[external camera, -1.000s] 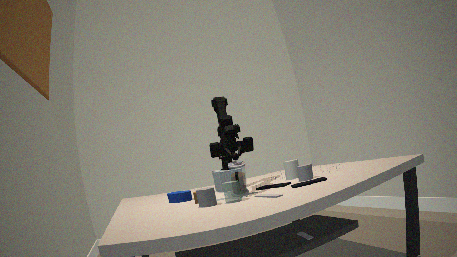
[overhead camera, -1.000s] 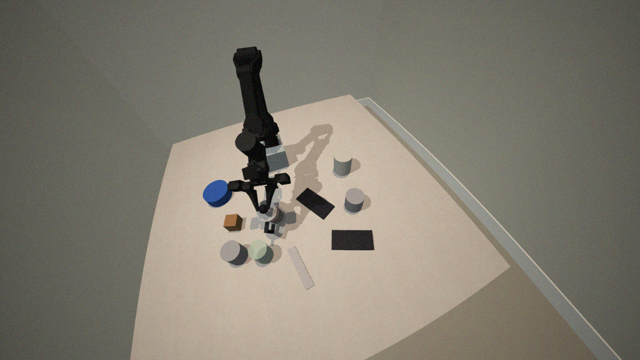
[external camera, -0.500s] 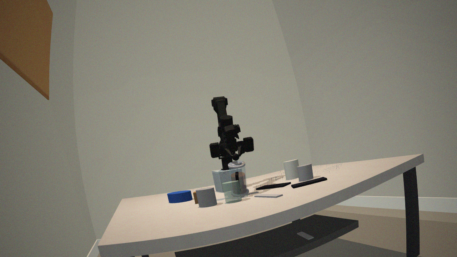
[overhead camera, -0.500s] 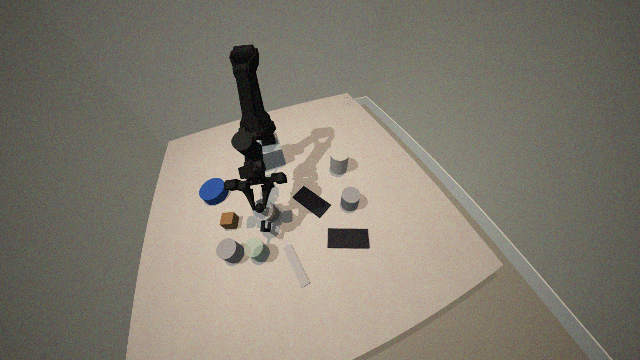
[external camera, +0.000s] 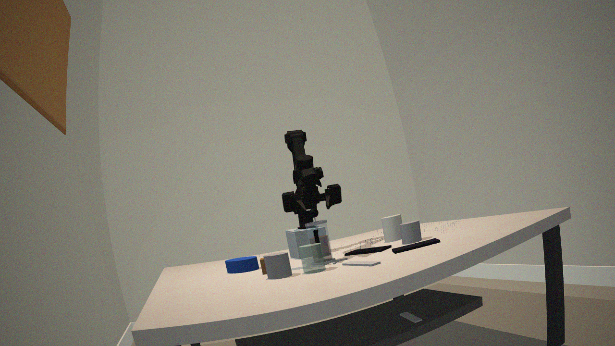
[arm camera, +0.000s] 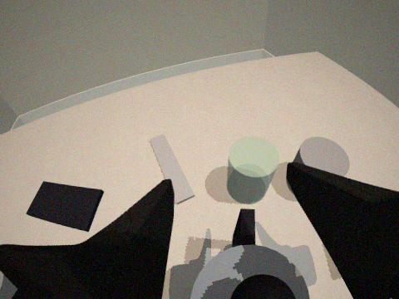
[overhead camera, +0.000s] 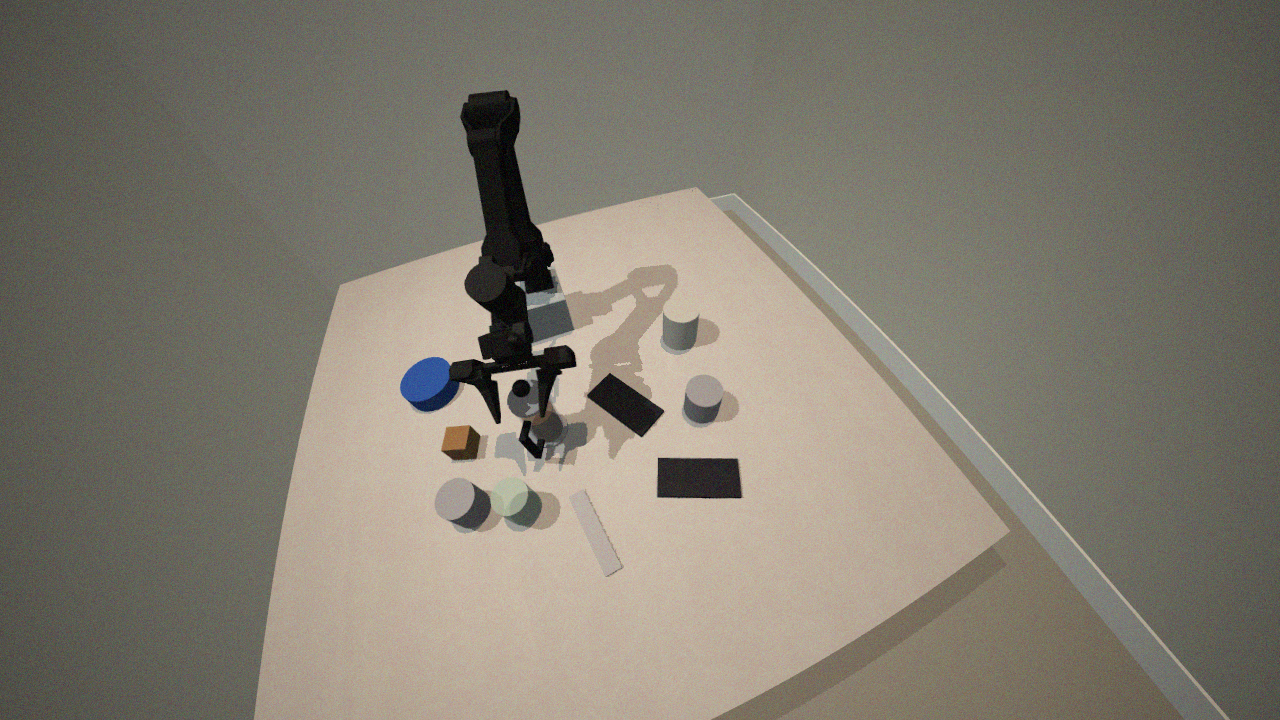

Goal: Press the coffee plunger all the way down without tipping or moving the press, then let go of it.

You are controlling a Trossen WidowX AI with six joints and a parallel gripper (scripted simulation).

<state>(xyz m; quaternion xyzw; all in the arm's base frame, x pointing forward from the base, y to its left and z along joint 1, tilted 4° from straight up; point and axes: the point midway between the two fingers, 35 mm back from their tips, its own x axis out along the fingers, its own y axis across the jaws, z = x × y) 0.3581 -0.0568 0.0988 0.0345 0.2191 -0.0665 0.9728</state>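
Now: the glass coffee press 90 mm below my gripper tip and 50 mm behind it. Round my gripper tip: brown cube 160 mm to the right, 150 mm below, 80 mm behind; then blue disc 250 mm behind, 240 mm to the right, 150 mm below; then pale green cylinder 140 mm below, 70 mm ahead, 60 mm to the right.
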